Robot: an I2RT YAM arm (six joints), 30 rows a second.
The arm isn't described. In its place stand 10 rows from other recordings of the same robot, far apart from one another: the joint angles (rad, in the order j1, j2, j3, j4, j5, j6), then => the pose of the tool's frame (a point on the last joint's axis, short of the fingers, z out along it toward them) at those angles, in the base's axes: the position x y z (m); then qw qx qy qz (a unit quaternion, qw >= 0).
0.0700 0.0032 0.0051 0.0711 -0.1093 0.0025 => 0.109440 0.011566 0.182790 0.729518 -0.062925 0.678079 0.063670
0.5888 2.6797 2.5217 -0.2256 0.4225 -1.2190 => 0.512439 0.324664 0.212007 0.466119 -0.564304 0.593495 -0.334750
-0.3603 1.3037 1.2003 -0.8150 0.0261 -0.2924 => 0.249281 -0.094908 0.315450 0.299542 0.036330 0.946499 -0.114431
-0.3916 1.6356 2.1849 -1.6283 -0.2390 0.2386 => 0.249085 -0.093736 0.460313 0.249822 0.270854 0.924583 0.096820
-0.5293 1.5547 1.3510 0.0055 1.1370 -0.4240 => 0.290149 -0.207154 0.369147 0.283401 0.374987 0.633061 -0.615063
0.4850 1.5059 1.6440 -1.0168 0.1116 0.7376 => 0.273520 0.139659 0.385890 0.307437 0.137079 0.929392 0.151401
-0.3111 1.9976 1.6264 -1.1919 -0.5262 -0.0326 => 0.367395 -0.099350 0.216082 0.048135 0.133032 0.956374 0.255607
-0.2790 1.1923 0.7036 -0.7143 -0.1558 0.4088 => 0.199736 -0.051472 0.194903 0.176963 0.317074 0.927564 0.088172
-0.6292 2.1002 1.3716 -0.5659 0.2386 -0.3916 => 0.323051 -0.245553 0.118529 0.061715 0.132831 0.974558 -0.169655
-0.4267 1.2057 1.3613 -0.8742 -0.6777 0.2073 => 0.223221 -0.076964 0.390370 0.420613 0.137162 0.858844 0.258184
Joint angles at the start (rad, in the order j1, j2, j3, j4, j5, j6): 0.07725, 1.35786, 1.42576, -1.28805, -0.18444, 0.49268
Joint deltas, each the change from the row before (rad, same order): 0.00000, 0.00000, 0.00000, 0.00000, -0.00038, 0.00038; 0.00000, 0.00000, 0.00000, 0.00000, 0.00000, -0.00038; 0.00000, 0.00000, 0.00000, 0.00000, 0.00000, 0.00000; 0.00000, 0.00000, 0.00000, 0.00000, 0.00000, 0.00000; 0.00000, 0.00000, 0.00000, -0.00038, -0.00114, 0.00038; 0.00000, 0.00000, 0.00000, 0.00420, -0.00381, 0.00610; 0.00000, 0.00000, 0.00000, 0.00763, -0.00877, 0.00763; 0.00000, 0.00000, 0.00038, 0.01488, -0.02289, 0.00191; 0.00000, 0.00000, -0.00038, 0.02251, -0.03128, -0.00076; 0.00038, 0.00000, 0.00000, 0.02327, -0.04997, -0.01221; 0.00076, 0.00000, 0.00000, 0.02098, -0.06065, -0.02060
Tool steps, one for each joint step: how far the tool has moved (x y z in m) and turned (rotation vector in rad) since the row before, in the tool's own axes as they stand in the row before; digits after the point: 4 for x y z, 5 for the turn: 0.0000, 0.0000, 0.0000, -0.00033, 0.00018, 0.00038; 0.0000, 0.0000, 0.0000, 0.00000, 0.00000, -0.00038; 0.0000, 0.0000, 0.0000, 0.00000, 0.00000, 0.00000; 0.0000, 0.0000, 0.0000, 0.00000, 0.00000, 0.00000; 0.0001, 0.0000, 0.0000, -0.00083, 0.00087, 0.00045; -0.0003, 0.0003, 0.0000, -0.00531, -0.00182, 0.00532; -0.0006, 0.0007, 0.0000, -0.01129, -0.00233, 0.00616; -0.0010, 0.0015, -0.0001, -0.02726, -0.00191, -0.00127; -0.0016, 0.0021, 0.0000, -0.03779, -0.00357, -0.00596; -0.0013, 0.0029, -0.0001, -0.05466, 0.00457, -0.01892; -0.0009, 0.0031, 0.0000, -0.06307, 0.01111, -0.02810
